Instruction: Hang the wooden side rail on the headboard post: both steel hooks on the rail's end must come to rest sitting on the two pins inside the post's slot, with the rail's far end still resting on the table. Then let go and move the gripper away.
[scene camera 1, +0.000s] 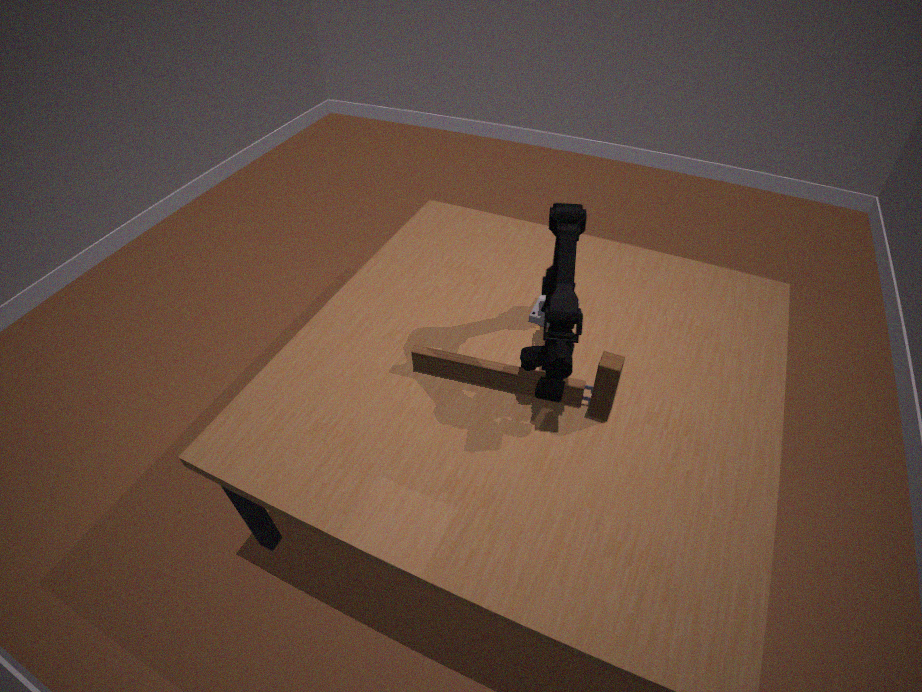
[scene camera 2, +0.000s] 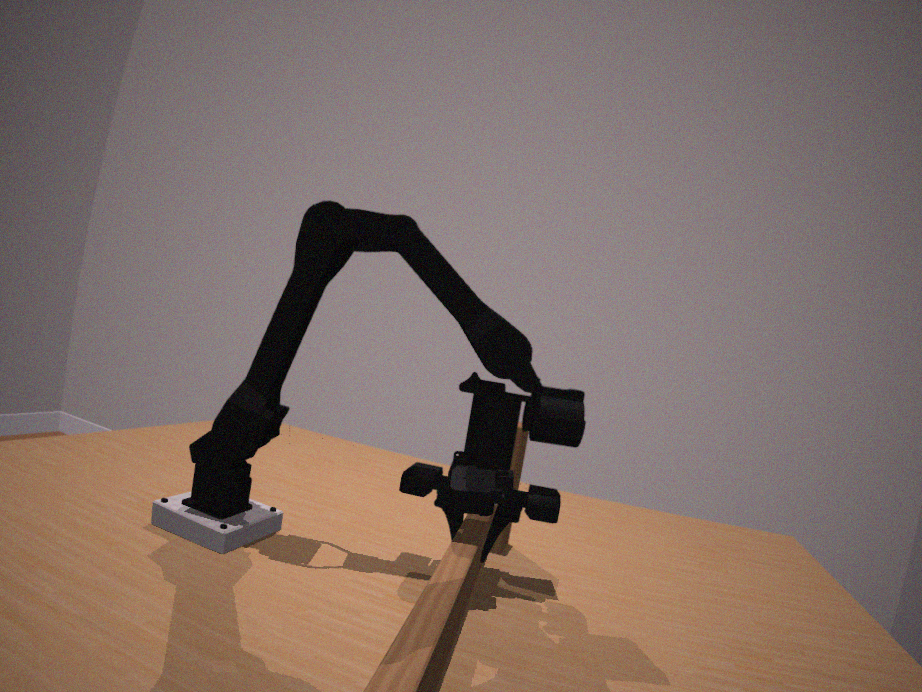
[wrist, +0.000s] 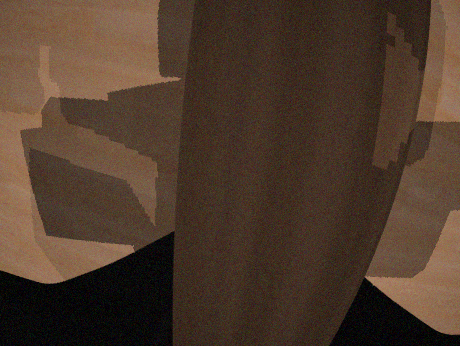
my gripper: scene camera 1 552, 391; scene camera 2; wrist
same spot on my gripper: (wrist: 135, 293) = (scene camera 2: 491, 529)
